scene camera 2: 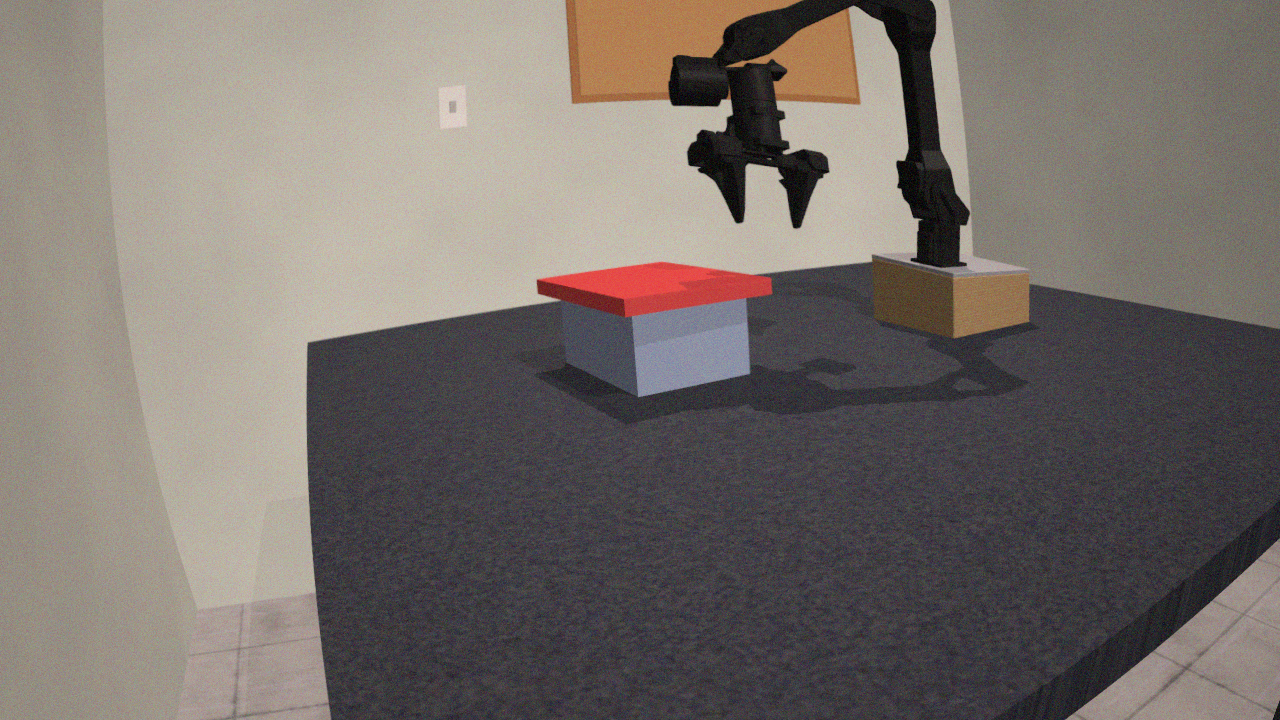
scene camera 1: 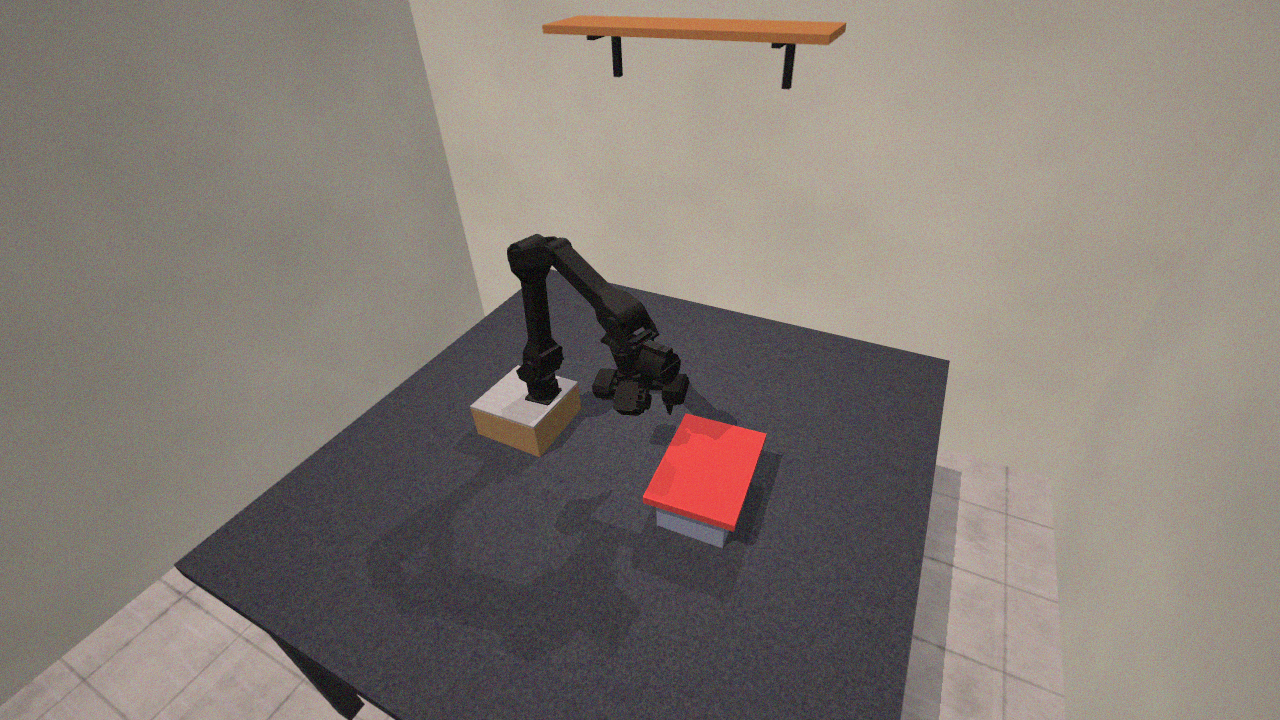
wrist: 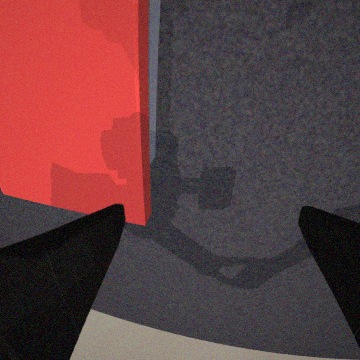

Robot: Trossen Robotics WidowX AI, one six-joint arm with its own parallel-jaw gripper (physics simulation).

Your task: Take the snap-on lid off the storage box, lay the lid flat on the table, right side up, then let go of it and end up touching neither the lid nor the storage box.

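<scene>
The red lid [scene camera 1: 707, 470] [scene camera 2: 644, 282] [wrist: 70, 100] sits flat on top of the blue-grey storage box [scene camera 1: 687, 524] [scene camera 2: 689, 349] [wrist: 154, 75], overhanging its walls. The box stands upright on the dark table [scene camera 1: 832, 411] [scene camera 2: 716, 537] [wrist: 280, 100]. My gripper [scene camera 2: 768, 223] [wrist: 212, 213] is open and empty, with its fingers pointing down. It hangs above lid height, near the lid's edge on the arm-base side, and touches neither lid nor box. In the wrist view the left fingertip overlaps the picture of the lid's near corner. In scene camera 1 the fingers are partly hidden.
The arm stands on a wooden block [scene camera 1: 505, 429] [scene camera 2: 913, 300] with a pale top, apart from the box. A wooden shelf [scene camera 1: 689, 29] is high on the wall. A brown board [scene camera 2: 644, 44] and a switch plate [scene camera 2: 452, 107] are on a wall behind the table.
</scene>
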